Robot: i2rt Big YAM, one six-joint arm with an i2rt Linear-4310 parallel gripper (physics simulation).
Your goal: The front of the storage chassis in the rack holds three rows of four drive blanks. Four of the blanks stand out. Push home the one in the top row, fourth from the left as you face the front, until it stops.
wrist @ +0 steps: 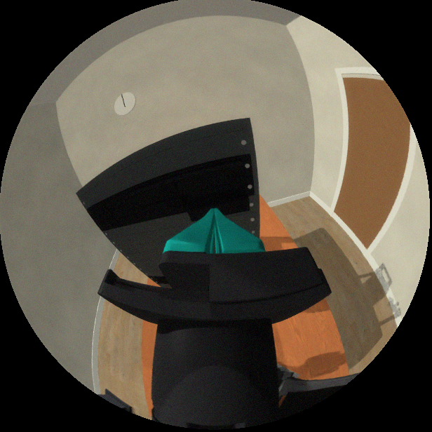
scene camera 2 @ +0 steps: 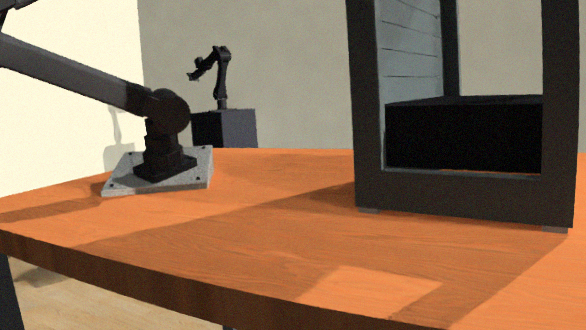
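Pixels of known places: arm's base, origin of the base link: (scene camera 2: pixel 165 169).
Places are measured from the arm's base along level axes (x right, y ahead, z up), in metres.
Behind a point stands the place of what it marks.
The rack (scene camera 2: pixel 366 125) @[x -0.002, y 0.495, z 0.095 m] (wrist: pixel 215 142) stands on the table, with a black chassis (scene camera 2: pixel 462 137) @[x -0.046, y 0.618, z 0.076 m] low inside it in the scene view. In the wrist view the rack's dark front is ahead of the gripper, tilted in the picture. A dark grey panel (wrist: pixel 145 242) shows below its black opening; whether this is the chassis front is unclear. The separate drive blanks, including the top row's fourth, cannot be made out. My gripper (wrist: pixel 214 213) is shut and empty, its teal fingertips together, overlapping the lower right part of the rack front in the picture. Contact cannot be told.
The arm's base plate (scene camera 2: pixel 200 172) @[x -0.035, y 0.076, z -0.007 m] is bolted to the orange wooden table (scene camera 2: pixel 240 200) @[x 0.027, y 0.258, z -0.033 m], left of the rack in the scene view. A second small arm (scene camera 2: pixel 220 75) stands on a box (scene camera 2: pixel 240 127) behind. The rack's right post (wrist: pixel 254 200) carries a column of round dots.
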